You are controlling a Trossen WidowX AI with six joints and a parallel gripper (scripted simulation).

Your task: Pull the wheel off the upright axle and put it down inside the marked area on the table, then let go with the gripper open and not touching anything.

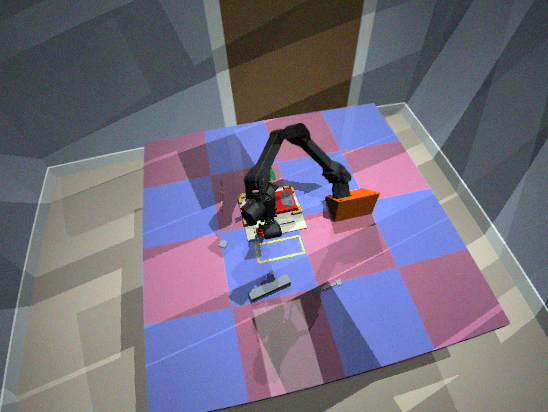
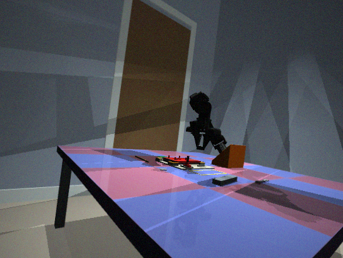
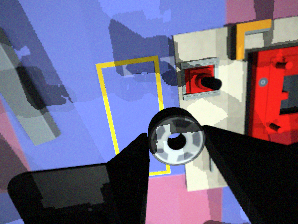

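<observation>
Right now my gripper tip is 8 cm above the upright axle, 5 cm to the left of it and 3 cm short of it. Also, from my gripper tip: thin rod (29 cm to the right, 16 cm ahead, 11 cm below); wheel (right at my gripper tip); grey bar (24 cm to the left, 17 cm behind, 11 cm below).
</observation>
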